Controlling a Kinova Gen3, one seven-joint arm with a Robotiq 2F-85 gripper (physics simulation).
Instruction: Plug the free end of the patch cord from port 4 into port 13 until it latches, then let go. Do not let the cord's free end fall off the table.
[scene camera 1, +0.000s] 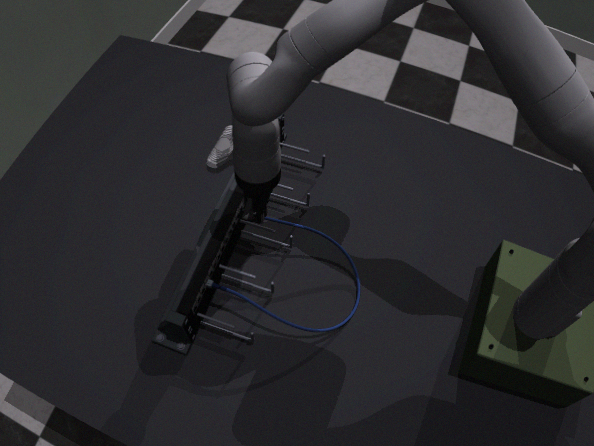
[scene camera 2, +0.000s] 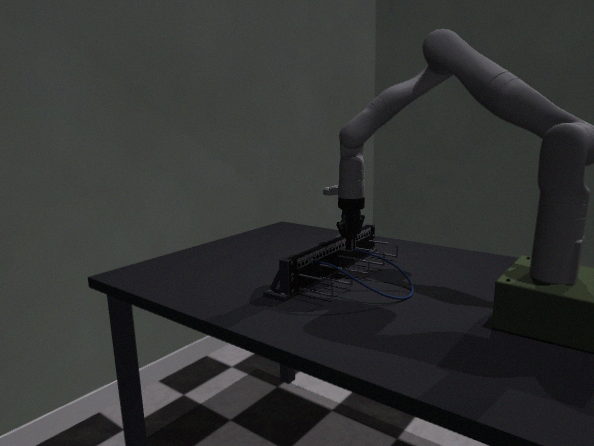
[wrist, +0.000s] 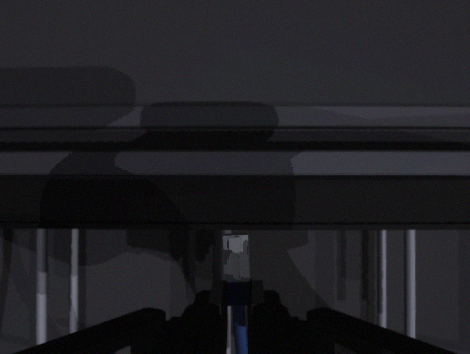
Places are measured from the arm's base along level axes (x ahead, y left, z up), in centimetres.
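Pixels of known places: gripper, fingertip midpoint: (scene camera 1: 259, 217) (scene camera 2: 350, 250) (wrist: 238, 300); arm's base, origin of the base link: (scene camera 1: 535, 314) (scene camera 2: 552, 276).
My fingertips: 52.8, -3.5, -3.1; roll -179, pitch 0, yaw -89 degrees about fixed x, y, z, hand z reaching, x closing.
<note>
For each thing: its top centre in the pictures, then the offset to it from my fingertips, as dx, dy, dz. Level surfaces: height alone.
- fixed end's plug, middle of its top: (scene camera 1: 209, 282) +3.0, +15.7, +1.1
- cord's free-end plug, middle of its top: (wrist: 236, 259) +2.2, +0.1, +1.1
- dark table, its level: dz -7.3
The black patch panel (scene camera 1: 172, 324) (scene camera 2: 286, 276) (wrist: 360, 200) stands upright on the table, with its row of ports facing the robot base. The blue patch cord (scene camera 1: 359, 285) (scene camera 2: 412, 287) (wrist: 241, 337) loops out from the panel; its fixed end's plug (scene camera 1: 210, 283) sits in a port near the panel's near end. My gripper (scene camera 1: 257, 217) (scene camera 2: 350, 245) (wrist: 238, 300) is shut on the cord's free-end plug (wrist: 235, 257). This clear plug points at the panel, its tip close to the panel's edge in the wrist view. The port numbers cannot be read, and the port opening in front of the plug is hidden.
Thin metal cable-guide bars (scene camera 1: 272, 287) (scene camera 2: 397, 250) (wrist: 411, 285) stick out from the panel's port side, on both sides of the gripper in the wrist view. The green robot base block (scene camera 1: 505, 300) (scene camera 2: 520, 310) stands on the dark table (scene camera 1: 100, 125) (scene camera 2: 200, 260).
</note>
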